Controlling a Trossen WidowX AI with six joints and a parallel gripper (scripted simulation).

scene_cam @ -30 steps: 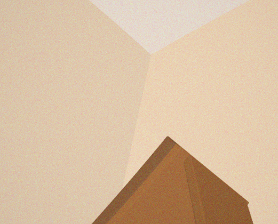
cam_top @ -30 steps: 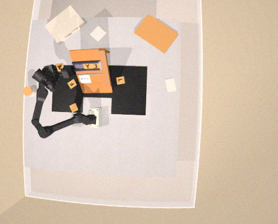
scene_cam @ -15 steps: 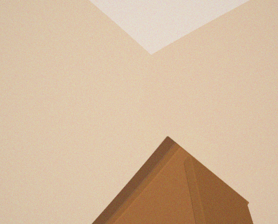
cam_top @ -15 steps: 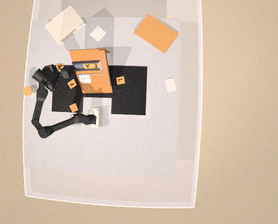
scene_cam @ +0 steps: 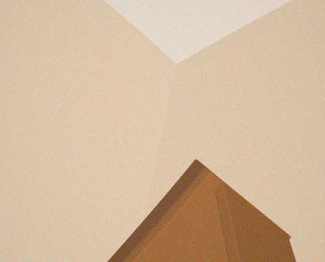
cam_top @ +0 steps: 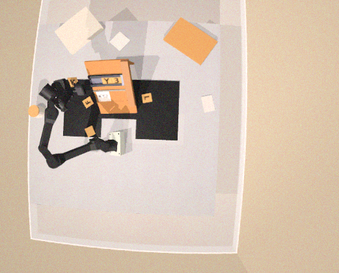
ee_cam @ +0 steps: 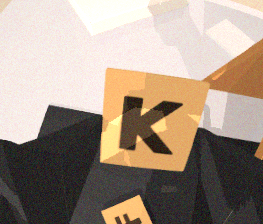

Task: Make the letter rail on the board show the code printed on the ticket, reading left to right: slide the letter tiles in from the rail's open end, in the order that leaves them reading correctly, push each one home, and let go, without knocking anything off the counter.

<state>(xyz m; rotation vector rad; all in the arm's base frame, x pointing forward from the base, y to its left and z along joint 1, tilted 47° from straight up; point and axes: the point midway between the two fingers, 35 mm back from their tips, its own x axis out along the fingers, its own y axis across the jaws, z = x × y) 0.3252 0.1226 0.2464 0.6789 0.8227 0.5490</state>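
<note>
Now: the k tile right at my gripper tip. Also, from my gripper tip: f tile 80 mm behind, 20 mm to the right, 180 mm below; then black mat 120 mm behind, 240 mm to the right, 180 mm below; then white ticket 40 mm behind, 160 mm to the right, 80 mm below.
</note>
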